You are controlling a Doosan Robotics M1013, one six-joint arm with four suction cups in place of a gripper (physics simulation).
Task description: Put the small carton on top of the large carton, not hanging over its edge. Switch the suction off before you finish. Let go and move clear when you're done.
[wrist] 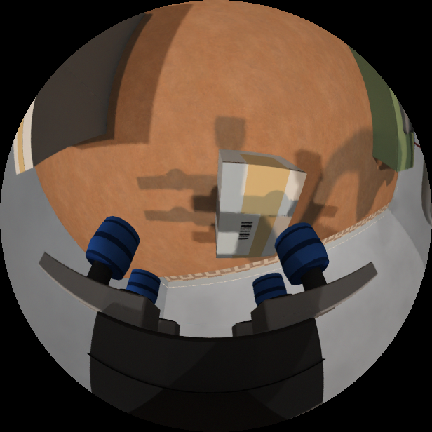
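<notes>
The small carton (232,187), white and grey with a tan tape band and a barcode label, stands on the orange-brown surface, right of centre in the wrist view. My gripper (207,267), with four blue suction cups, is open and hangs above the surface with nothing on its cups. Its shadow crosses the carton's top. The right front cup overlaps the carton's near right corner in the view; the gap in height is hard to tell. The large carton (75,95) is at the upper left, its dark side facing me; a strip of its white and tan top shows at the left edge.
A green block (382,115) stands at the right edge, with part of a grey robot base behind it. A patterned border (220,273) runs along the near edge of the orange-brown surface. Grey floor (210,310) lies beyond it. Shadows of the arm fall right of the small carton.
</notes>
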